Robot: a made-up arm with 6 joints.
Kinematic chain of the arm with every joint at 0, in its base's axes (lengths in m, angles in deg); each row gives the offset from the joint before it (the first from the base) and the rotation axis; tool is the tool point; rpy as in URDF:
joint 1: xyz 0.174 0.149 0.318 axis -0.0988 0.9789 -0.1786
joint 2: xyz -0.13 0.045 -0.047 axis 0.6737 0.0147 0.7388
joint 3: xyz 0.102 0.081 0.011 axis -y
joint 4: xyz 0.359 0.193 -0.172 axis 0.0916 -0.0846 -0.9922
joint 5: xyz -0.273 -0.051 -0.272 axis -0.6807 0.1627 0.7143
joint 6: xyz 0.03 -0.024 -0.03 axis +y
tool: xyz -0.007 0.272 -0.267 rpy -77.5 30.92 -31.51
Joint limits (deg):
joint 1: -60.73..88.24
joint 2: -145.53..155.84
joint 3: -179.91..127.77
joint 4: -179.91..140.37
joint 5: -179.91..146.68
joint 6: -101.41..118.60
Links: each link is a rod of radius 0.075 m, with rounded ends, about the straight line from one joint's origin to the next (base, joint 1, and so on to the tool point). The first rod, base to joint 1, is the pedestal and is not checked.
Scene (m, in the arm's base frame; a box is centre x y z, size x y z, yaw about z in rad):
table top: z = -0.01
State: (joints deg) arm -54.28 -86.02 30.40 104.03 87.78 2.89
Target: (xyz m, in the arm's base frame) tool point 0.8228 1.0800 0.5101
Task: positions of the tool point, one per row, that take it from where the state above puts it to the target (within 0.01 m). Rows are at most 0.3 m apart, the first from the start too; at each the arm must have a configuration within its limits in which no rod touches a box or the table.
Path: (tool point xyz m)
1: 1.1309 -0.2678 0.5217
2: 1.2113 0.0128 0.5520
3: 1.2184 0.3069 0.5702
4: 1.1520 0.5952 0.5715
5: 1.0170 0.8587 0.5522
6: 0.8228 1.0799 0.5102

